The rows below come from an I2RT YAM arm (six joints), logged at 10 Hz.
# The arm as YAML. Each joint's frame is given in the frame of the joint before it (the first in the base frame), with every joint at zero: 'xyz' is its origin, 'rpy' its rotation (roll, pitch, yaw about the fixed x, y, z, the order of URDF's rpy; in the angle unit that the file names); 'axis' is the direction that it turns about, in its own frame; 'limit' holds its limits. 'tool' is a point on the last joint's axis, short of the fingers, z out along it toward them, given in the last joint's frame.
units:
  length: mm
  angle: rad
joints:
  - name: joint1
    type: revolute
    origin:
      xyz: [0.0, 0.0, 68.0]
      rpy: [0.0, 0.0, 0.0]
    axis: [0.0, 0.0, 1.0]
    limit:
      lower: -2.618
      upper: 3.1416
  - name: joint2
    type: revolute
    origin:
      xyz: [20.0, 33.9, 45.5]
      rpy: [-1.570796, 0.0, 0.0]
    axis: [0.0, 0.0, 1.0]
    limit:
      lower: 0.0
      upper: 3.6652
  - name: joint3
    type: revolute
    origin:
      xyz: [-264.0, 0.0, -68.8]
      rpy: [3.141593, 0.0, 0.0]
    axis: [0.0, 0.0, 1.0]
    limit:
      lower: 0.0
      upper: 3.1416
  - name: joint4
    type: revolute
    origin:
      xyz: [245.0, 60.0, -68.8]
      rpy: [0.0, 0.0, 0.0]
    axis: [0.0, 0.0, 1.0]
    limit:
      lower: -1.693
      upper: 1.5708
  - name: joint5
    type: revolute
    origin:
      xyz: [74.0, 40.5, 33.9]
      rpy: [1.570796, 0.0, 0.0]
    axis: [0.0, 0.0, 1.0]
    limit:
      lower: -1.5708
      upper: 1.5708
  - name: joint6
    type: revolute
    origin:
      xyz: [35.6, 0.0, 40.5]
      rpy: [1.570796, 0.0, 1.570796]
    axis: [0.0, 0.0, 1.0]
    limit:
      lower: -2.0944
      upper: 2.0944
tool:
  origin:
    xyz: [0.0, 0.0, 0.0]
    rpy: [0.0, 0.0, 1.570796]
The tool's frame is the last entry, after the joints.
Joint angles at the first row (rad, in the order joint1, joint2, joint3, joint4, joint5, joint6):
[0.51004 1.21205 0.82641 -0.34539 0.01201 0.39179]
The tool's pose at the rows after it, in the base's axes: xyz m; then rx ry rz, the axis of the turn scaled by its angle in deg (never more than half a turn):
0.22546 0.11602 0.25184 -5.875 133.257 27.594
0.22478 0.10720 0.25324 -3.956 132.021 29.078
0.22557 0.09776 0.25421 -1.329 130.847 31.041
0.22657 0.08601 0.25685 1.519 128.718 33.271
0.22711 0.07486 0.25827 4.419 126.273 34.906
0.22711 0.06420 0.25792 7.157 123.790 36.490
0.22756 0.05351 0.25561 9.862 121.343 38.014
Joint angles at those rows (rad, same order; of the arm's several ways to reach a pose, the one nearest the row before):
[0.47100 1.18477 0.80605 -0.33087 -0.03033 0.39681]
[0.43676 1.15783 0.78715 -0.31358 -0.05773 0.40426]
[0.39548 1.13728 0.77069 -0.29298 -0.09317 0.42085]
[0.34284 1.11133 0.75305 -0.26236 -0.13639 0.43668]
[0.29334 1.08708 0.73081 -0.22306 -0.16916 0.45493]
[0.24526 1.06493 0.70292 -0.17671 -0.20175 0.47549]
[0.19532 1.04927 0.67110 -0.12210 -0.23611 0.49795]

